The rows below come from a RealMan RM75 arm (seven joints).
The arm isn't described. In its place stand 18 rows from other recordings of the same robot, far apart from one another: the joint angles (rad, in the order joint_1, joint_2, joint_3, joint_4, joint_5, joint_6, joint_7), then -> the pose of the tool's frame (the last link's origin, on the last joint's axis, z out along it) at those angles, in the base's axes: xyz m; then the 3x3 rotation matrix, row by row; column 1 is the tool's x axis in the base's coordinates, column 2 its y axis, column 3 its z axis.
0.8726 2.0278 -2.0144 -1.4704 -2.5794 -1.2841 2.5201 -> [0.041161 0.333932 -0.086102], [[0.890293 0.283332 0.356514], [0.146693 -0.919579 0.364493], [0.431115 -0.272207 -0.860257]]
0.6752 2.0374 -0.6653 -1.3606 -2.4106 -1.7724 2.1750 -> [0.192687 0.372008 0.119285], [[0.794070 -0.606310 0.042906], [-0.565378 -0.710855 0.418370], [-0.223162 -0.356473 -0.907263]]
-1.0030 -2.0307 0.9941 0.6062 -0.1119 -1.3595 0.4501 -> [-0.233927 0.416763 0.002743], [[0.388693 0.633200 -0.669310], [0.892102 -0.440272 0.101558], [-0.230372 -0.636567 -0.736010]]
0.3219 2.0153 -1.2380 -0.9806 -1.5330 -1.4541 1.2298 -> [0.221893 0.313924 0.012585], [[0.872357 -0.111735 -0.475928], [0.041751 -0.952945 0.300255], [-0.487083 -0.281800 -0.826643]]
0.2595 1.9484 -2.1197 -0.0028 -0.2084 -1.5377 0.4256 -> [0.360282 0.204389 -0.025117], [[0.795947 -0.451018 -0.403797], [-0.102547 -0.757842 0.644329], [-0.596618 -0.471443 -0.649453]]
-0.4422 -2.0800 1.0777 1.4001 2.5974 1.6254 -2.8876 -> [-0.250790 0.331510 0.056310], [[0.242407 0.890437 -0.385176], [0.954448 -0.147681 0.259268], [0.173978 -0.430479 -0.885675]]
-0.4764 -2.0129 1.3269 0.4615 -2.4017 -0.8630 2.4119 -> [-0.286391 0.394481 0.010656], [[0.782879 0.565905 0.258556], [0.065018 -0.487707 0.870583], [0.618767 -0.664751 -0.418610]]
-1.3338 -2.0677 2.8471 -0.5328 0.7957 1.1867 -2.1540 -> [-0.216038 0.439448 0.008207], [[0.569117 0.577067 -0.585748], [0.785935 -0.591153 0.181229], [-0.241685 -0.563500 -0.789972]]
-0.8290 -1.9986 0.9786 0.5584 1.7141 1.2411 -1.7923 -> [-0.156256 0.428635 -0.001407], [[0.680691 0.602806 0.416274], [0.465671 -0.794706 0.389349], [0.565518 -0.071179 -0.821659]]
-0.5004 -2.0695 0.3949 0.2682 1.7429 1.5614 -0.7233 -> [-0.280128 0.316559 -0.004346], [[0.675540 0.447006 0.586371], [-0.054762 -0.762655 0.644483], [0.735287 -0.467485 -0.490725]]
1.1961 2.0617 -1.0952 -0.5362 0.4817 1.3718 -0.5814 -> [0.120836 0.423773 -0.052458], [[0.647530 -0.637028 0.418211], [-0.720245 -0.690868 0.062835], [0.248901 -0.341902 -0.906174]]
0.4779 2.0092 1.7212 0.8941 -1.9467 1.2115 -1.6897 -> [0.244110 0.339344 -0.042721], [[0.995396 -0.094577 -0.015543], [-0.089424 -0.974775 0.204494], [-0.034492 -0.202163 -0.978744]]
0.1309 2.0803 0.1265 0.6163 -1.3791 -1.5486 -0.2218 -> [0.326155 0.197180 -0.048720], [[0.605177 -0.787811 0.114522], [0.066208 0.193164 0.978930], [-0.793333 -0.584843 0.169058]]
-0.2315 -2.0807 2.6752 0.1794 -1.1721 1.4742 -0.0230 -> [-0.347375 0.246849 -0.009116], [[0.748134 0.638774 0.179623], [-0.161268 -0.087546 0.983020], [0.643652 -0.764398 0.037518]]
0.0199 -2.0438 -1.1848 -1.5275 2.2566 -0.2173 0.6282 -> [-0.195040 0.310859 -0.028912], [[0.772852 0.631645 0.061031], [0.305263 -0.454366 0.836879], [0.556340 -0.628153 -0.543976]]
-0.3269 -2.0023 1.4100 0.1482 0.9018 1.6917 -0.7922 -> [-0.293799 0.239615 -0.024431], [[0.533454 0.509452 0.675192], [0.147488 -0.842058 0.518831], [0.832871 -0.177190 -0.524338]]
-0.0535 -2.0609 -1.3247 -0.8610 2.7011 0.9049 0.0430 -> [-0.301289 0.312986 0.043087], [[0.700437 0.702282 0.127234], [-0.196604 0.018484 0.980309], [0.686101 -0.711659 0.151018]]
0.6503 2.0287 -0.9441 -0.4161 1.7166 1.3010 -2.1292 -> [0.217489 0.387563 -0.006749], [[0.756773 -0.362901 -0.543689], [-0.026610 -0.848152 0.529085], [-0.653136 -0.385930 -0.651515]]
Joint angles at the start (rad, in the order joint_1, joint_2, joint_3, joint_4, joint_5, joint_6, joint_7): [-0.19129 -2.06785 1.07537 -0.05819 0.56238 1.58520 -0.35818]
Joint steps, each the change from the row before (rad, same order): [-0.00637 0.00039 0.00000 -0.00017 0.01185 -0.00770 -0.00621]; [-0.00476 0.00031 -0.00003 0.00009 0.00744 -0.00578 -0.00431]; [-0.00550 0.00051 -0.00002 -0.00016 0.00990 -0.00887 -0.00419]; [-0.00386 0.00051 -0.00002 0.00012 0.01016 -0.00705 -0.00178]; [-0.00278 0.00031 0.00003 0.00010 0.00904 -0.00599 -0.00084]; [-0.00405 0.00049 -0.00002 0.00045 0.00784 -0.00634 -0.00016]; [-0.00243 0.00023 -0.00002 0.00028 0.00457 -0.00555 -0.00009]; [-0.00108 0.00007 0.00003 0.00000 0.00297 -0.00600 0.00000]
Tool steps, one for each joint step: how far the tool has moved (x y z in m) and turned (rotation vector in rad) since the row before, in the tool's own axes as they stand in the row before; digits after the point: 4 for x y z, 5 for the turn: [-0.0009 0.0016 0.0025 -0.01321 -0.00754 -0.00551]; [-0.0006 0.0009 0.0019 -0.00854 -0.00503 -0.00353]; [-0.0010 0.0011 0.0022 -0.01018 -0.00859 -0.00316]; [-0.0009 0.0011 0.0015 -0.00985 -0.00782 -0.00063]; [-0.0009 0.0010 0.0011 -0.00840 -0.00713 0.00005]; [-0.0006 0.0008 0.0017 -0.00816 -0.00597 0.00134]; [-0.0006 0.0004 0.0010 -0.00413 -0.00514 0.00080]; [-0.0008 0.0001 0.0004 -0.00141 -0.00602 0.00034]
